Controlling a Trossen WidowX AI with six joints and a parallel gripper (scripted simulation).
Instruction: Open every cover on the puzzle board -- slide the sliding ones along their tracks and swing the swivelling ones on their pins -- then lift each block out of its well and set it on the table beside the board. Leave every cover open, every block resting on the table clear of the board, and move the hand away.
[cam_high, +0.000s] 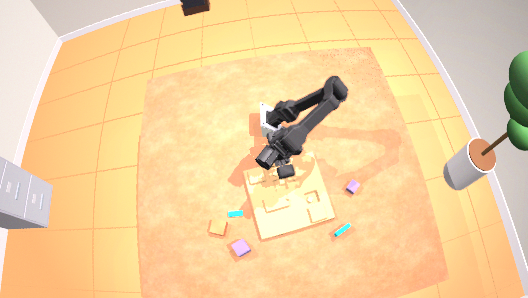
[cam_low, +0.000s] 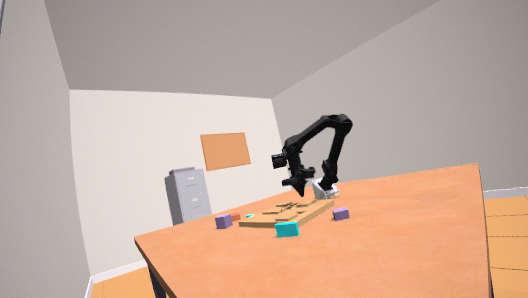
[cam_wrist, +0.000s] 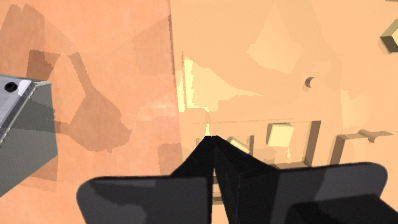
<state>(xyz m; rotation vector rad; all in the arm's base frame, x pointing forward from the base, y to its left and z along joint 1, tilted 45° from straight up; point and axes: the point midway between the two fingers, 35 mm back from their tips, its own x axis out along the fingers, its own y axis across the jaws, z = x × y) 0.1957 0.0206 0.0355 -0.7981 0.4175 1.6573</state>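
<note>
My gripper tip is now 20 cm short of the cyan block, 18 cm to the left of it and 4 cm above it. Also, from my gripper tip: orange block: 26 cm ahead, 24 cm to the right, 4 cm below.
</note>
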